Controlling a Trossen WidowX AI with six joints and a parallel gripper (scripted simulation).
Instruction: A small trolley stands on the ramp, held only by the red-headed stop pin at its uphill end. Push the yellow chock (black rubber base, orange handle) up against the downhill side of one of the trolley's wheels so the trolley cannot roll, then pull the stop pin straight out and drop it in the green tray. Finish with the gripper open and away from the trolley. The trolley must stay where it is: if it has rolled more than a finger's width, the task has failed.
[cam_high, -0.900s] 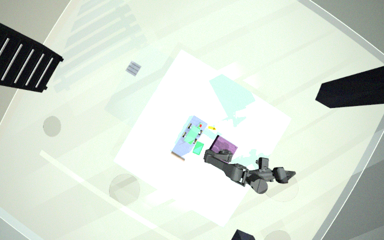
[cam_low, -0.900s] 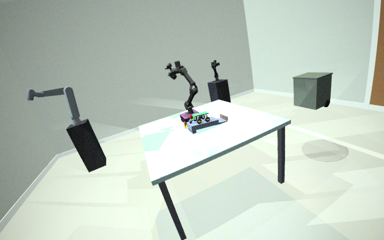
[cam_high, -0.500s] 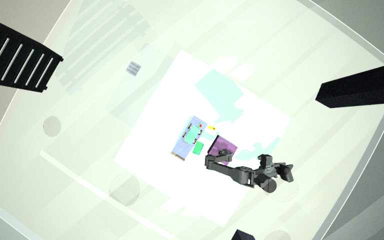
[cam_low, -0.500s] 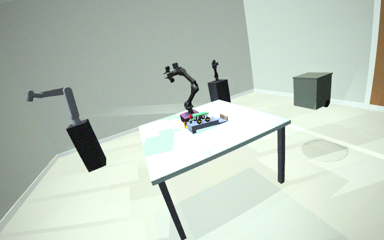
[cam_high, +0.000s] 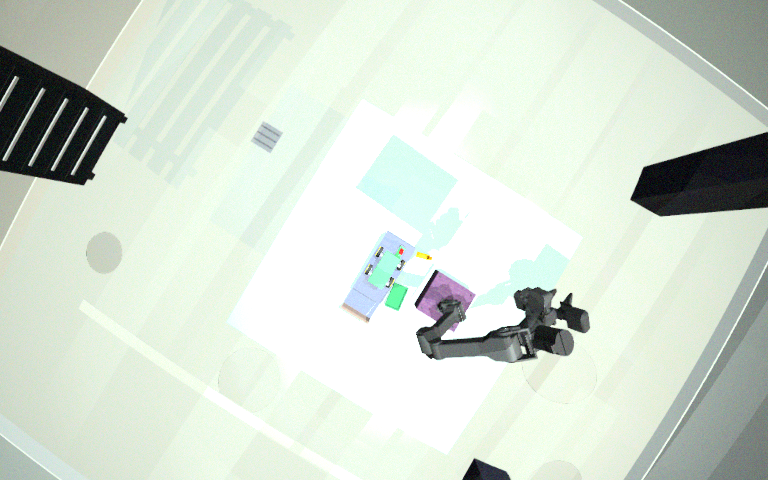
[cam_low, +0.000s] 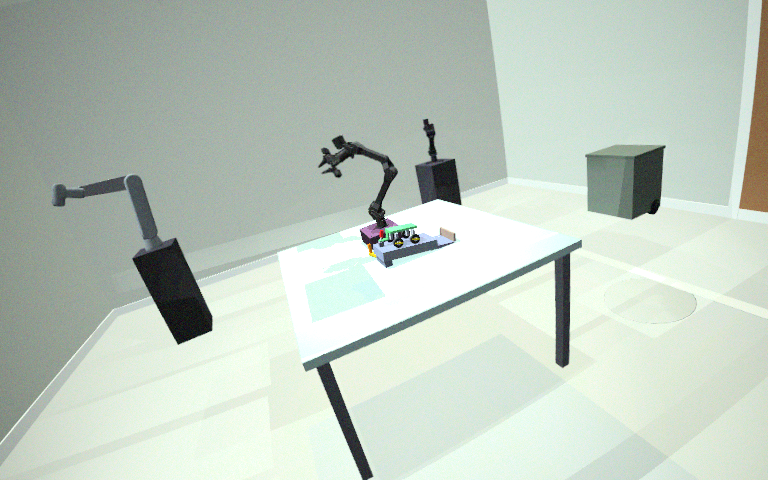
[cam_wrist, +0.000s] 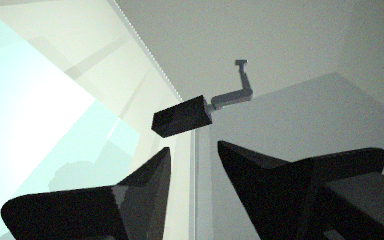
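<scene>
The yellow chock lies 32 cm ahead of my gripper tip, 8 cm to the left of it and 47 cm below it. Round my gripper tip: trolley: 47 cm ahead, 20 cm to the left, 38 cm below; then red-headed stop pin: 44 cm ahead, 10 cm to the left, 37 cm below; then ramp: 47 cm ahead, 20 cm to the left, 45 cm below.
</scene>
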